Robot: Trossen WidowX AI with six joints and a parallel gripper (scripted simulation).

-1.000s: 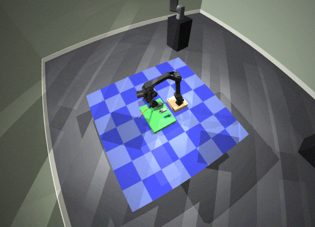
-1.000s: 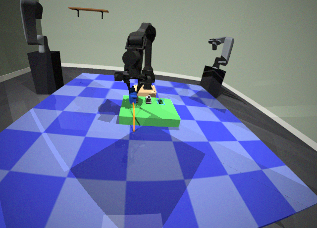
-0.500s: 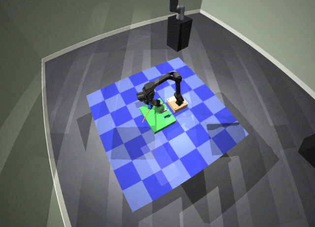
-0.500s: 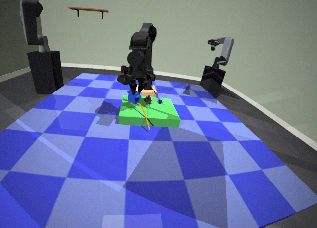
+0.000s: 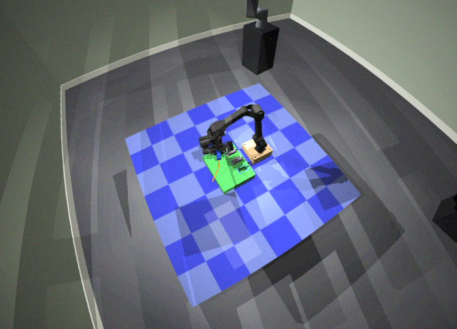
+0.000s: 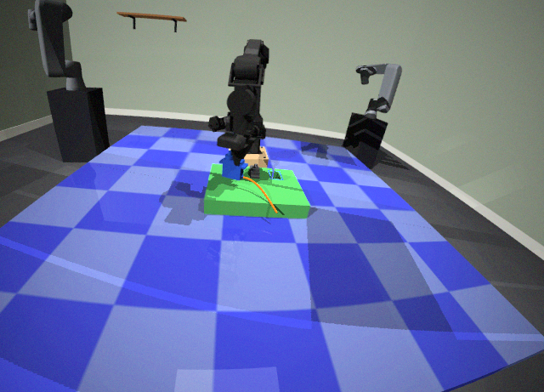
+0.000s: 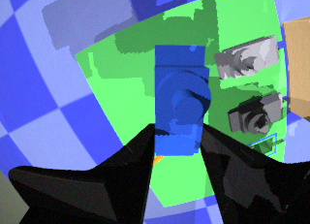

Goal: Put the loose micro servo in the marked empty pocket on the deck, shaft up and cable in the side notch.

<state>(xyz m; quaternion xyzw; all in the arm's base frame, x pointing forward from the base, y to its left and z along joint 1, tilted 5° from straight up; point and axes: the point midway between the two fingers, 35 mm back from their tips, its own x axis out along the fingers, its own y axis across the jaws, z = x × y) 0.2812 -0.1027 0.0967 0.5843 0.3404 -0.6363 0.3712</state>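
My gripper tip is now 100 mm above the green deck, 60 mm to the right of it and 10 mm short of it.
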